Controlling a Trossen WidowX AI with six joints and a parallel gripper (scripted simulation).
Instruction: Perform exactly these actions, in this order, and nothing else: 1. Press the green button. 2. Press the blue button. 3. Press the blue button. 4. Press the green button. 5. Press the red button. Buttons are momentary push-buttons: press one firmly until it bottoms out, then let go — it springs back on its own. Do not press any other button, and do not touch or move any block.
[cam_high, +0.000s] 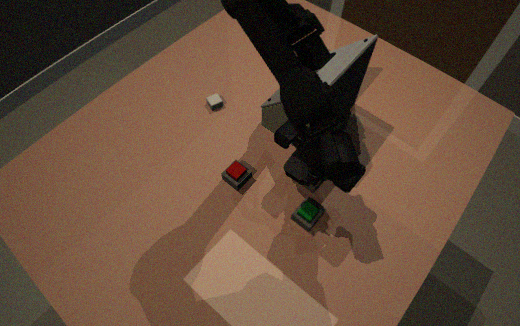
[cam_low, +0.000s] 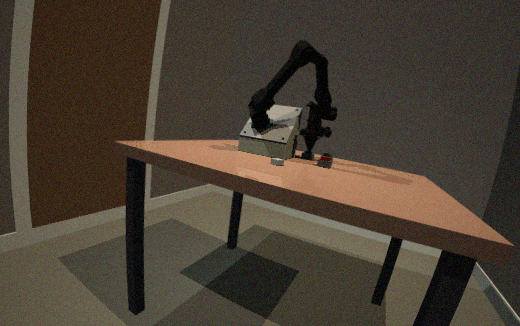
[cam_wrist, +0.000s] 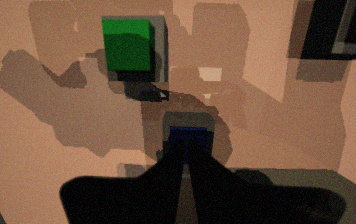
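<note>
Now: gripper tip 1 cm above the blue button. From my gripper tip the other things lie so: green button: 8 cm ahead, 4 cm to the left; then small white block: 3 cm behind, 32 cm to the right, 2 cm below; then red button: 10 cm ahead, 14 cm to the right.
</note>
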